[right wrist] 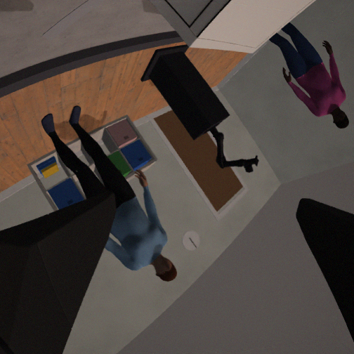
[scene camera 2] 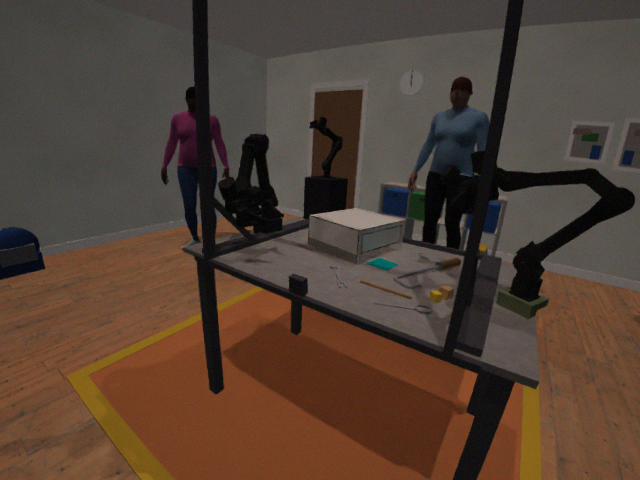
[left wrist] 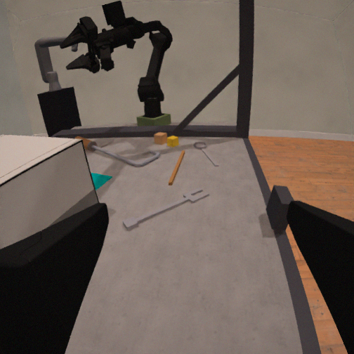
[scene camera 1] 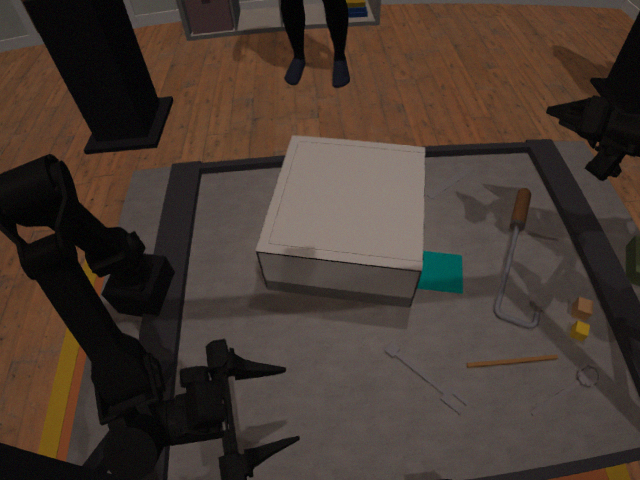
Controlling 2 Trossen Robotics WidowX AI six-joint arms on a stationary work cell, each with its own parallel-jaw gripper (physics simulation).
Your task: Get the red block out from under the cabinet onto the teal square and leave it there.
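Seen in the pictures: left gripper, fingertip midpoint: (scene camera 2: pixel 276 219) (scene camera 1: pixel 292 402); right gripper, fingertip midpoint: (scene camera 2: pixel 450 191) (scene camera 1: pixel 553 115); left arm's base at its link origin: (scene camera 2: pixel 267 217) (scene camera 1: pixel 133 275); right arm's base at its link origin: (scene camera 2: pixel 524 295).
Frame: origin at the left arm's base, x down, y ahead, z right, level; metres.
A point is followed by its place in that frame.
The red block does not show in any view. The white cabinet (scene camera 1: pixel 346 201) {z -0.175, x -0.057, y 0.385 m} (scene camera 2: pixel 333 235) {z -0.043, x -0.004, y 0.396 m} (left wrist: pixel 45 190) (right wrist: pixel 260 20) stands on the table. The teal square (scene camera 1: pixel 443 272) {z -0.126, x 0.078, y 0.590 m} (scene camera 2: pixel 382 264) {z -0.124, x 0.078, y 0.586 m} (left wrist: pixel 101 180) lies flat beside it, at its right in scene camera 1. The space under the cabinet is hidden. My left gripper (scene camera 1: pixel 292 404) {z 0.208, x -0.096, y 0.356 m} (left wrist: pixel 200 211) is open and empty, nearer the camera than the cabinet in scene camera 1. My right gripper (scene camera 1: pixel 568 139) (left wrist: pixel 63 58) (right wrist: pixel 210 205) is open and empty, raised at the upper right in scene camera 1.
A metal hook with a wooden handle (scene camera 1: pixel 521 206) {z -0.296, x 0.044, y 0.765 m} (scene camera 2: pixel 450 264) {z -0.289, x 0.055, y 0.781 m} lies right of the teal square. A forked tool (scene camera 1: pixel 421 375) {z 0.094, x 0.073, y 0.549 m} (left wrist: pixel 160 211), a wooden stick (scene camera 1: pixel 511 361) {z 0.054, x 0.071, y 0.713 m} (left wrist: pixel 176 167), an orange cube (scene camera 1: pixel 582 307) {z -0.057, x 0.048, y 0.859 m}, a yellow cube (scene camera 1: pixel 580 330) {z -0.010, x 0.053, y 0.848 m} and a ring-ended tool (scene camera 2: pixel 398 306) {z 0.110, x 0.075, y 0.804 m} lie on the table.
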